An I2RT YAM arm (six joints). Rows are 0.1 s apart.
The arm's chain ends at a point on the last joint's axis. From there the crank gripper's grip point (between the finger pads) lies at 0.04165 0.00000 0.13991 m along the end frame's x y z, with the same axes.
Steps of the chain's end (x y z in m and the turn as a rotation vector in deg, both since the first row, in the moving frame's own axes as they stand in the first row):
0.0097, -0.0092, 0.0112, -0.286, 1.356, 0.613
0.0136, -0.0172, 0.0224, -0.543, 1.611, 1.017
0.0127, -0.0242, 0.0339, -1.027, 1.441, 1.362
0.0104, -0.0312, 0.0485, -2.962, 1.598, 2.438
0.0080, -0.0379, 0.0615, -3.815, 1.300, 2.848
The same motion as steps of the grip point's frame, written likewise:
0.0130, -0.0080, 0.0102, -0.286, 1.356, 0.613
0.0175, -0.0151, 0.0212, -0.543, 1.611, 1.017
0.0162, -0.0207, 0.0328, -1.027, 1.441, 1.362
0.0141, -0.0221, 0.0471, -2.962, 1.598, 2.438
0.0109, -0.0265, 0.0601, -3.815, 1.300, 2.848

